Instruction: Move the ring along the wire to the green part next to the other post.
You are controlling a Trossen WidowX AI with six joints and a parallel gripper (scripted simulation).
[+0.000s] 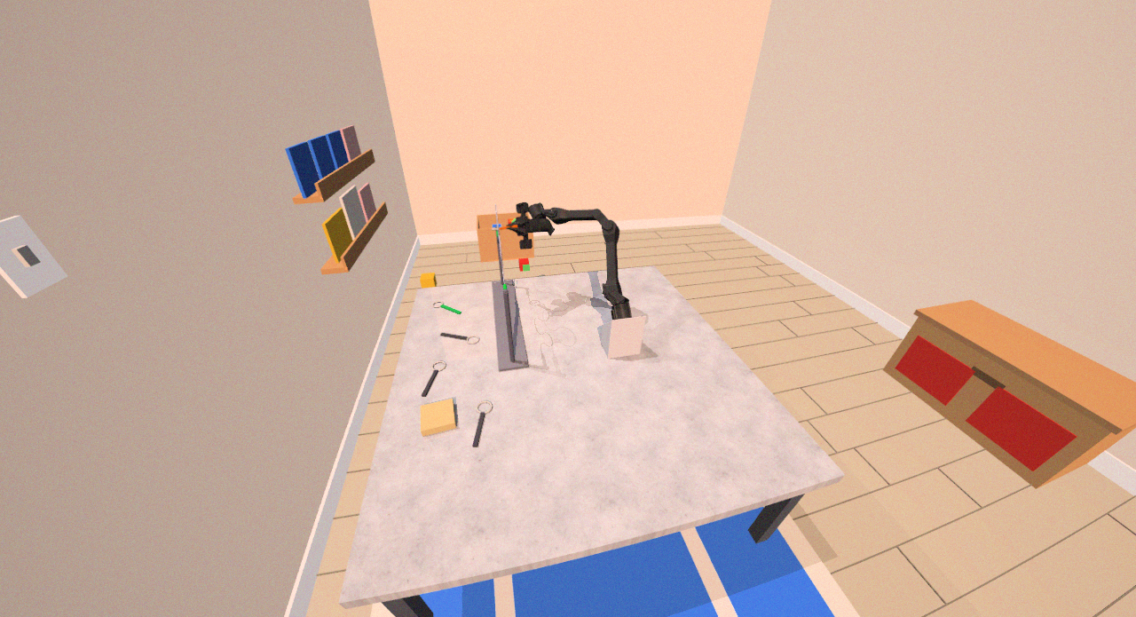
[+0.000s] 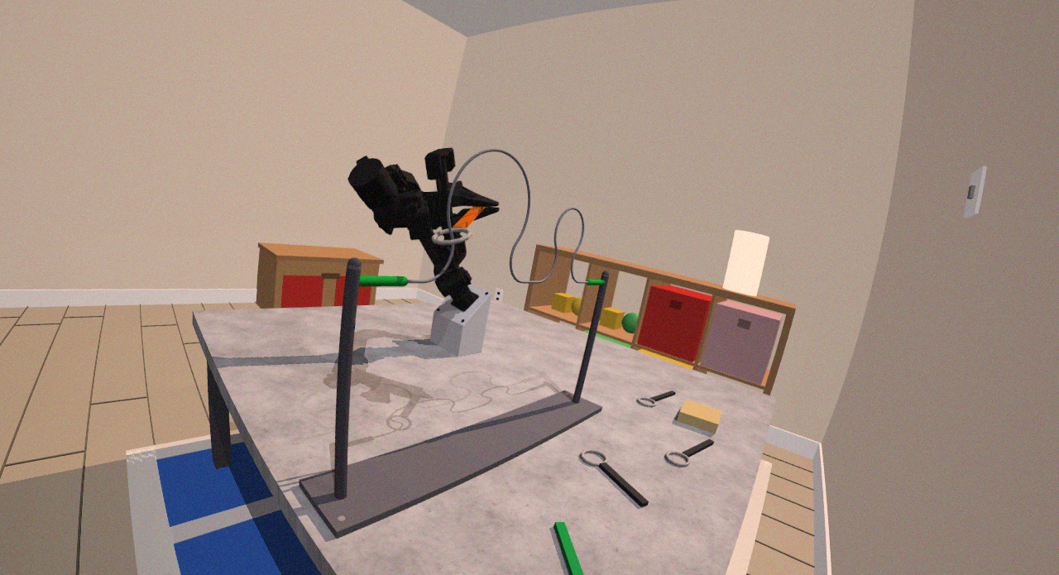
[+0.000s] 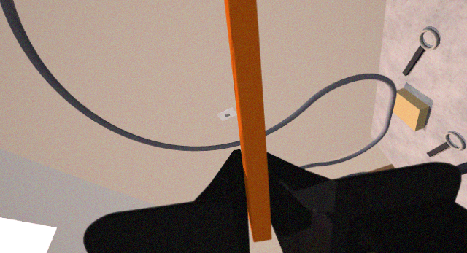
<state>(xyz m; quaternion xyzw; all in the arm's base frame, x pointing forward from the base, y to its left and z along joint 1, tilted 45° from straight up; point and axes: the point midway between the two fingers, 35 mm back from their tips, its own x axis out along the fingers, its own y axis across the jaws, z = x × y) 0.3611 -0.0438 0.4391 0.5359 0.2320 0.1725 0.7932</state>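
Right now my gripper tip is 80 mm to the left of the ring with orange handle, 30 mm above it and 20 mm short of it. Also, from my gripper tip: green-handled ring: 400 mm below, 320 mm ahead, 80 mm to the right; then tan block: 560 mm to the left, 400 mm below, 260 mm ahead.
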